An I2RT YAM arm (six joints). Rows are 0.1 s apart.
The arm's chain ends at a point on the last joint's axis. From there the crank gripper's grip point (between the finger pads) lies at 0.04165 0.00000 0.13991 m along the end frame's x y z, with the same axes.
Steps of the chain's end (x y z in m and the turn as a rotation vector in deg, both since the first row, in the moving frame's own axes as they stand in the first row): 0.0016 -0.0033 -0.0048 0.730 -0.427 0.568; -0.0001 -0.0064 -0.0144 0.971 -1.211 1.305; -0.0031 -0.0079 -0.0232 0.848 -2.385 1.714; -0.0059 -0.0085 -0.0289 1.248 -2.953 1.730; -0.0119 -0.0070 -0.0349 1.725 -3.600 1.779
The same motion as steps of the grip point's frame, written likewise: 0.0006 -0.0047 -0.0045 0.730 -0.427 0.568; -0.0030 -0.0079 -0.0136 0.971 -1.211 1.305; -0.0089 -0.0088 -0.0216 0.848 -2.385 1.714; -0.0131 -0.0104 -0.0270 1.248 -2.953 1.730; -0.0207 -0.0101 -0.0326 1.725 -3.600 1.779
